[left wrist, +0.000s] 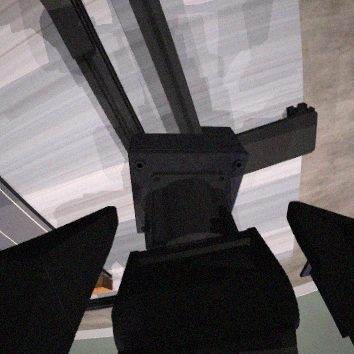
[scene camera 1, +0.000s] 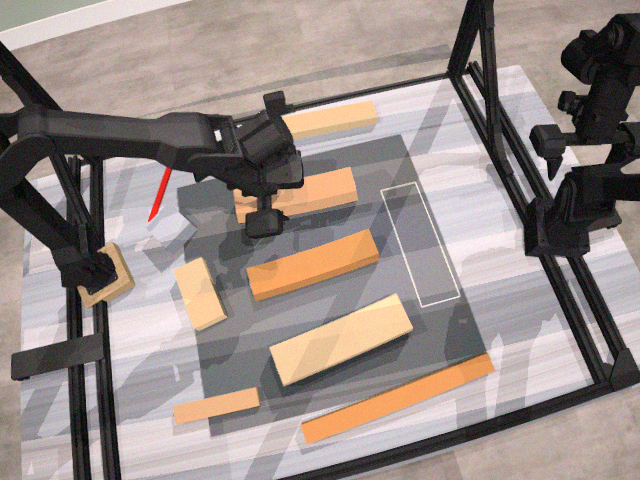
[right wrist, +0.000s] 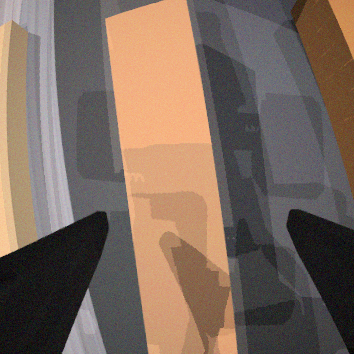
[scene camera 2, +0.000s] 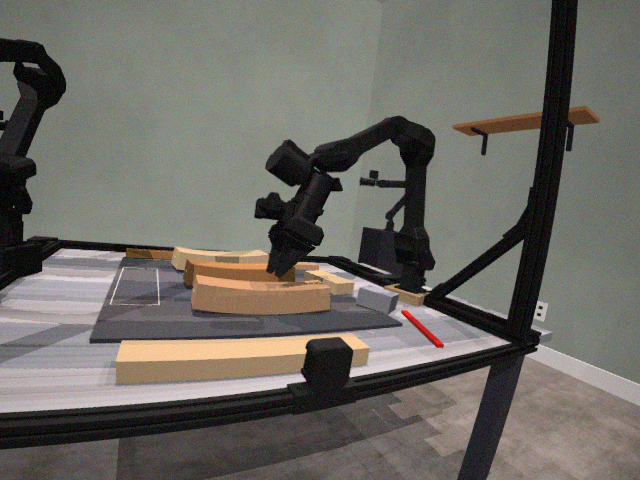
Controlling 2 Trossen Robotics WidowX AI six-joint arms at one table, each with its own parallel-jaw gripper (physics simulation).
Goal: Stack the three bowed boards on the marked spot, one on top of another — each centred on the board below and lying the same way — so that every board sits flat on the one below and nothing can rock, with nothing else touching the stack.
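Frame: origin at the left arm's base, x back, y down, z right, level; millimetres.
Where they show: left gripper, fingertip midpoint: (left wrist: 202, 212); right gripper, fingertip midpoint: (scene camera 1: 285, 196) (right wrist: 198, 219) (scene camera 2: 272, 274); left arm's base at its link origin: (left wrist: 186, 199) (scene camera 1: 562, 223) (scene camera 2: 1, 243); right arm's base at its link origin: (scene camera 1: 98, 274) (scene camera 2: 410, 289).
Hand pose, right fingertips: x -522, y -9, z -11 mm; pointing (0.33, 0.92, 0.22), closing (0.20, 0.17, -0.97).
Things, the pixels of their top centre, and the offset from my right fingertips. "*": a spot on its surface instead. Level surfaces: height alone.
- peach bowed board at its top centre: (right wrist: 165, 183) (scene camera 2: 263, 281) (scene camera 1: 295, 189) dx +13, dy +9, dz +21 mm
- dark mat at its surface level: dy +60 mm
- white outlined spot at a spot on its surface: (scene camera 1: 401, 248) (scene camera 2: 157, 283) * dx +229, dy +60, dz -55 mm
- pale plank at its top centre: (scene camera 2: 255, 347) (scene camera 1: 308, 120) dx +7, dy +42, dz +213 mm
- short block at its top centre: (scene camera 1: 197, 291) (scene camera 2: 329, 276) dx -136, dy +33, dz -196 mm
- small peach strip at its top centre: (scene camera 1: 215, 405) (scene camera 2: 295, 263) dx -61, dy +44, dz -385 mm
- long orange strip at its top centre: (scene camera 1: 400, 397) dx +244, dy +38, dz -327 mm
- grey block at its top centre: (scene camera 1: 166, 223) (scene camera 2: 379, 288) dx -229, dy +21, dz -74 mm
- red stick at its top centre: (scene camera 2: 420, 325) (scene camera 1: 162, 185) dx -286, dy +60, dz +28 mm
A peach bowed board (scene camera 1: 323, 193) (scene camera 2: 261, 298) (right wrist: 165, 90), an orange one (scene camera 1: 312, 266) (scene camera 2: 232, 271) (right wrist: 325, 55) and a pale yellow one (scene camera 1: 341, 341) (scene camera 2: 222, 256) lie apart on the dark mat (scene camera 1: 232, 374) (scene camera 2: 155, 330). The white outlined spot (scene camera 1: 401, 248) (scene camera 2: 159, 286) holds no board. My right gripper (scene camera 2: 275, 271) (right wrist: 198, 219) is open above the peach board, with its fingers on either side of it and gaps to both; its hand hides the fingers in scene camera 1. My left gripper (left wrist: 202, 212) is open and empty, away from the boards.
A pale plank (scene camera 1: 330, 121) (scene camera 2: 237, 356) lies beyond the mat. A short block (scene camera 1: 200, 294), a small peach strip (scene camera 1: 217, 405) and a long orange strip (scene camera 1: 398, 397) lie around the boards. A grey block (scene camera 2: 377, 299) and a red stick (scene camera 1: 160, 195) (scene camera 2: 422, 328) lie near the right arm.
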